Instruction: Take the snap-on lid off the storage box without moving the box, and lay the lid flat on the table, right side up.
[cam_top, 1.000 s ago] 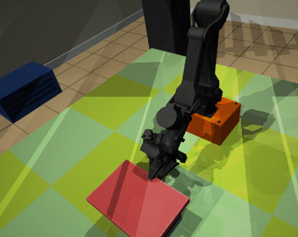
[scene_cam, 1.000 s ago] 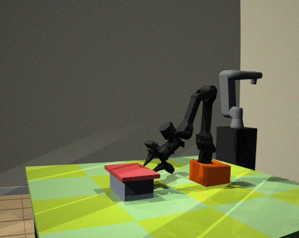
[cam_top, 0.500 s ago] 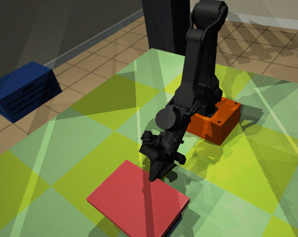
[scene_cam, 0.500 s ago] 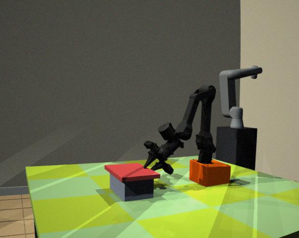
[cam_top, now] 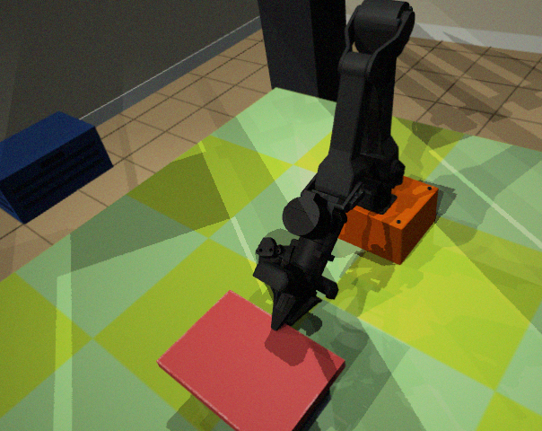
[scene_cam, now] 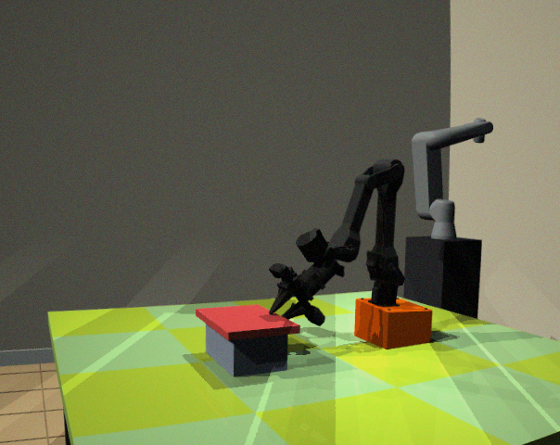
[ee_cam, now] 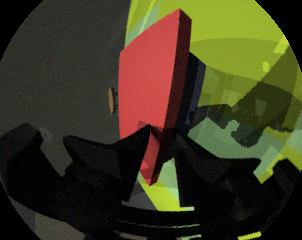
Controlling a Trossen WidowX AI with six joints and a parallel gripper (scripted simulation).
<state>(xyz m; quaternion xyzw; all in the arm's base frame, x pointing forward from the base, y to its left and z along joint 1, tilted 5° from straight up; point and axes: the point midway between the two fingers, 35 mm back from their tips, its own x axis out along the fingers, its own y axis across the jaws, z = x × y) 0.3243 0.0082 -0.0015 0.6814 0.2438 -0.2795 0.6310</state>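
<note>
Right now the red lid is 7 cm ahead of my gripper tip. Round my gripper tip: grey-blue storage box: 7 cm ahead, 5 cm below.
</note>
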